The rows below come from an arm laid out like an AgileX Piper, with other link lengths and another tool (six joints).
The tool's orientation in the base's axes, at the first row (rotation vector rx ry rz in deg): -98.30, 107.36, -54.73
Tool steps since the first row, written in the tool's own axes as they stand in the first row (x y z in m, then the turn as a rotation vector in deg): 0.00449, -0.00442, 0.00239, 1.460, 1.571, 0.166; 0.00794, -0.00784, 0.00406, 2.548, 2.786, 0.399; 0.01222, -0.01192, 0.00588, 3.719, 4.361, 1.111; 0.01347, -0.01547, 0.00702, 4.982, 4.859, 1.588; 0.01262, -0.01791, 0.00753, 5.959, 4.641, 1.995
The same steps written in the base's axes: 0.00408, -0.00488, 0.00222, -1.177, -1.463, -1.050; 0.00711, -0.00860, 0.00406, -2.006, -2.575, -1.938; 0.01058, -0.01316, 0.00639, -2.755, -3.866, -3.399; 0.01365, -0.01461, 0.00837, -2.944, -5.199, -3.906; 0.01582, -0.01389, 0.00968, -2.648, -6.238, -3.886
